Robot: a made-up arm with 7 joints. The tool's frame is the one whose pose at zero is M.
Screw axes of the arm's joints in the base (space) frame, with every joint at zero. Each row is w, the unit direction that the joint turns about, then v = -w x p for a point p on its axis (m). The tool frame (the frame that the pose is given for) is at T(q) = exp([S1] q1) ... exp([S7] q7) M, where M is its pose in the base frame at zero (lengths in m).
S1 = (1, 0, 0, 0, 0.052, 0)
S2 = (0, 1, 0, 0.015, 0, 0.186)
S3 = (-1, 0, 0, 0, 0.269, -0.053)
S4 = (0, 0, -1, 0.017, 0.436, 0)
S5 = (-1, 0, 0, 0, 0.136, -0.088)
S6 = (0, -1, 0, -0.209, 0, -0.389)
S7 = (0, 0, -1, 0.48, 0.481, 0)
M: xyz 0.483 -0.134 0.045 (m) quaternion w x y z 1 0 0 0
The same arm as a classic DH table. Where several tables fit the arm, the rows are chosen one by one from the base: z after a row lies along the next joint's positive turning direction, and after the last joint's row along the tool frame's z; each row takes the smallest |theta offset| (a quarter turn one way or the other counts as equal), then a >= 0, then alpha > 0; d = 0 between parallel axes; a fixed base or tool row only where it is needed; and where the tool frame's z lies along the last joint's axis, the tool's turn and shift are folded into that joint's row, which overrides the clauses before.
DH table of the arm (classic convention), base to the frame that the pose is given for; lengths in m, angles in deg. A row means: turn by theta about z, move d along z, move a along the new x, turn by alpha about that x. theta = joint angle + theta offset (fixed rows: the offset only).
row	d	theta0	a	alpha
base (fixed)	0.0520	90.00	0.0000	90.00
joint 1	0.1860	-90.00	0.0670	-90.00
joint 2	-0.0530	0.00	0.2540	-90.00
joint 3	-0.2500	-90.00	0.0360	-90.00
joint 4	-0.1330	0.00	-0.0710	90.00
joint 5	0.0470	90.00	0.0730	-90.00
joint 6	0.3920	90.00	0.0920	90.00
joint 7	0.0000	-89.67	0.3460	180.00
tool (fixed)	0.2540	-89.67	0.0000	0.00

